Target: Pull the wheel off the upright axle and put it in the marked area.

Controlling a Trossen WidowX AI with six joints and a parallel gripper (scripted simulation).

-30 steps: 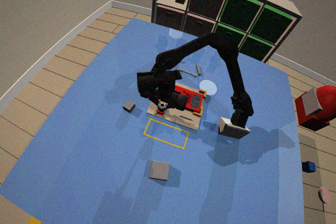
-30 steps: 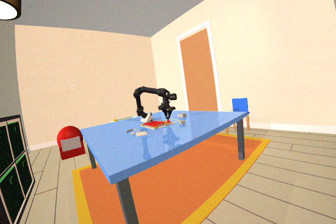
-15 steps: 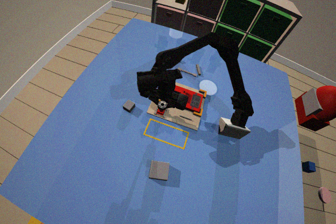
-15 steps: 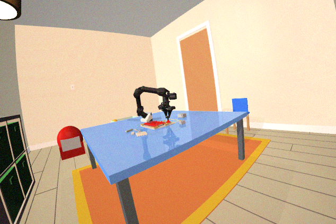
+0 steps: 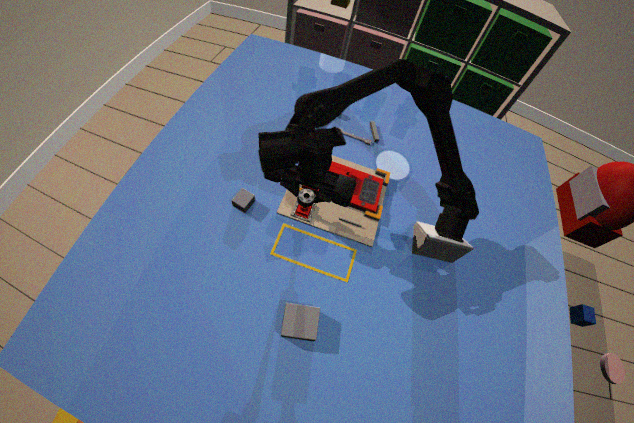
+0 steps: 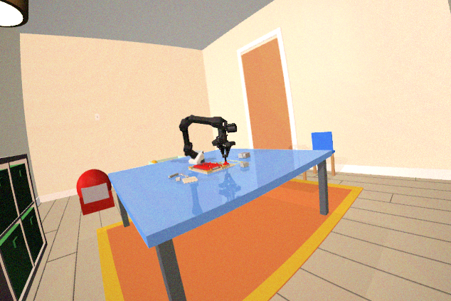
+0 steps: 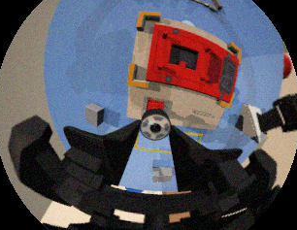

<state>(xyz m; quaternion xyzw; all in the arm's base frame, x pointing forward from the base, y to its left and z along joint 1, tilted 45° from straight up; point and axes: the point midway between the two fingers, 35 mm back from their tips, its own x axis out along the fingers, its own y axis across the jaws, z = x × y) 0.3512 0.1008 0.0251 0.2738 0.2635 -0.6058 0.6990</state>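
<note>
Now: the upright axle 3 cm below my gripper tip. From my gripper tip the other things lie so: grey wheel: right at my gripper tip.
</note>
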